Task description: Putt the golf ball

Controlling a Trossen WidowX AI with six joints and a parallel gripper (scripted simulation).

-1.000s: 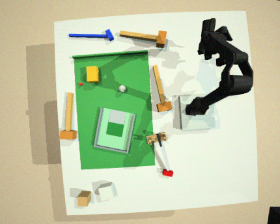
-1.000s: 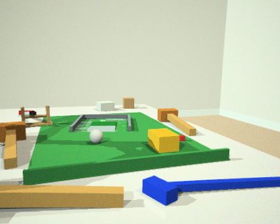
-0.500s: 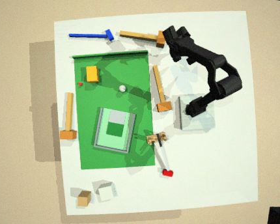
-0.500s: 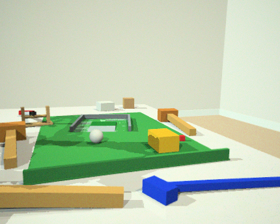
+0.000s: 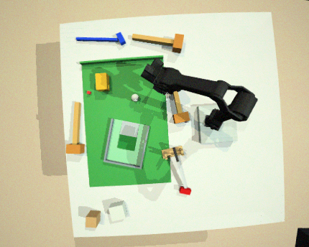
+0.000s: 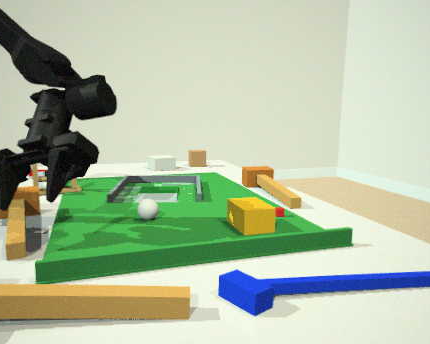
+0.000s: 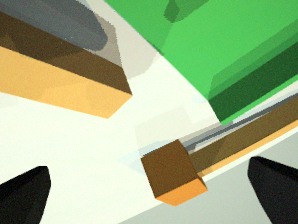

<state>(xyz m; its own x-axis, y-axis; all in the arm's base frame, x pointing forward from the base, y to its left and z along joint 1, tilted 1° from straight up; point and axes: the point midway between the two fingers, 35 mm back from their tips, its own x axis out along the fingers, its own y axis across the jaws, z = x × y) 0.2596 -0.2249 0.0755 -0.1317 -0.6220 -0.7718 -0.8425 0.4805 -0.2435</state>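
The wooden stand lies 60 mm behind my gripper tip, 440 mm to the left of it and 40 mm below it. From my gripper tip the other things lie so: yellow block (370 mm ahead, 70 mm to the left, 50 mm below); then blue putter (400 mm ahead, 190 mm to the right, 60 mm below); then white golf ball (180 mm ahead, 150 mm to the left, 50 mm below).
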